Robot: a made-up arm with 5 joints. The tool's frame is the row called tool.
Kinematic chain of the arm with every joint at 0, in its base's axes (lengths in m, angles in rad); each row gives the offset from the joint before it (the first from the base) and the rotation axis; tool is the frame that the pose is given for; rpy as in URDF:
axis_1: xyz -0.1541 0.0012 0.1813 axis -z
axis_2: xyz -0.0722 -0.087 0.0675 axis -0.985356 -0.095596 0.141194
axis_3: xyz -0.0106 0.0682 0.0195 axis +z
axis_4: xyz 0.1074 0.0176 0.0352 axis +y
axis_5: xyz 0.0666 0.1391 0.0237 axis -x
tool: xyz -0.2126 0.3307 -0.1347 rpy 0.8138 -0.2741 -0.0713
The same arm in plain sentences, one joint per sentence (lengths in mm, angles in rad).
The arm has five revolute joints in a row. What follows holds with every joint at zero, and every direction is one of the base frame's. The first joint lies 154.1 mm along -x and 1.2 mm along +y and 181.3 mm along +z from the base frame's origin and rotates about -z. The second joint lies 72.2 mm along -x and 87 mm along -y and 67.5 mm along +z from the first joint and rotates about the direction (-0.985356, -0.095596, 0.141194). The third joint lies 10.6 mm along -x and 68.2 mm along +y and 19.5 mm along +z from the second joint and rotates about +z. The fourth joint lies 107.4 mm along +x and 17.6 mm along +y and 35.2 mm along +z from the third joint and rotates about +y. The fifth joint lies 66.6 mm along +x and 139.1 mm along +y and 23.7 mm along +z from the fourth joint and rotates about -x. The tool frame, which is the frame that the pose is given for, lies 212.6 mm along -x and 330.7 mm along +y and 134.7 mm along -z from the fifth joint; its axes are the base frame's turned by roll 0.8138, pitch -0.2741 and yaw -0.0713 rad (as in URDF: about the fixed x, then y, then z).
